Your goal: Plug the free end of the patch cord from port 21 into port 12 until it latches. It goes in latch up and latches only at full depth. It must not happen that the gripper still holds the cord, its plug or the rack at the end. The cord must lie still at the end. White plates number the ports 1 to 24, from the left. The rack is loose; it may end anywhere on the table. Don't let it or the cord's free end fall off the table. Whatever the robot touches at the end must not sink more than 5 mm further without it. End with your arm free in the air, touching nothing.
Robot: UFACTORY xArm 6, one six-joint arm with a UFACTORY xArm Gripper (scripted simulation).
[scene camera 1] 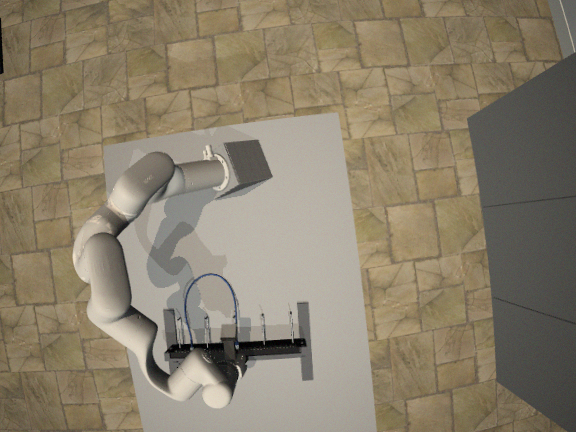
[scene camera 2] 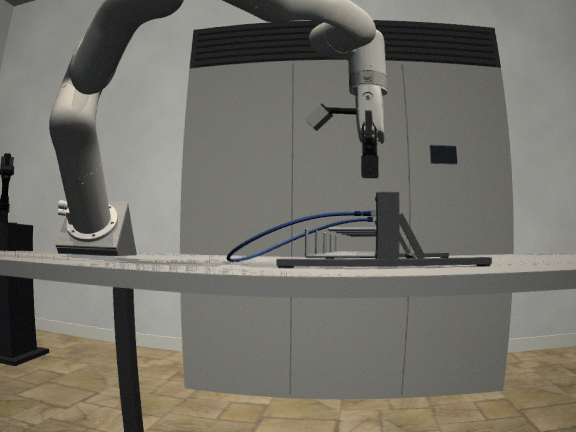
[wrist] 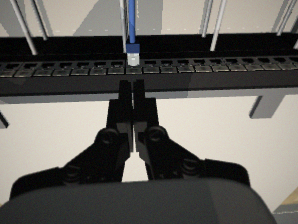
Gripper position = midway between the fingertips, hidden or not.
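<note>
I can see my gripper (scene camera 2: 370, 177) here. Scene camera 1 shows me the gripper (scene camera 1: 233, 351) as well, and in the wrist view there's the gripper (wrist: 133, 96) too.
</note>
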